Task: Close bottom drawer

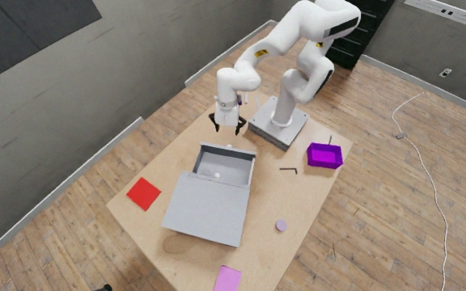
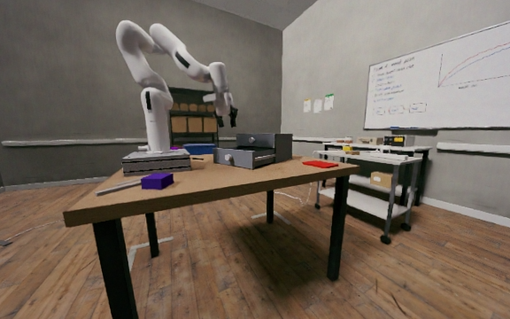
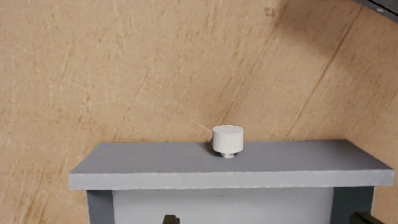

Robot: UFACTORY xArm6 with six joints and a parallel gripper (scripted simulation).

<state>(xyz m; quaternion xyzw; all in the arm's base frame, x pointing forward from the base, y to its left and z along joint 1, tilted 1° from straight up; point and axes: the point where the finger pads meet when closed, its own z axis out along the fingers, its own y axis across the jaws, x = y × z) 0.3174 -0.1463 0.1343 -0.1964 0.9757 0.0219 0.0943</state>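
The bottom drawer is 19 cm below my hand, 12 cm ahead of it and 5 cm to the left of it. The rest, counted from my hand: grey cabinet (22 cm ahead, 14 cm below, 9 cm to the left); lilac disc (43 cm to the left, 21 cm below, 18 cm ahead); purple block (32 cm behind, 20 cm below, 19 cm to the right).
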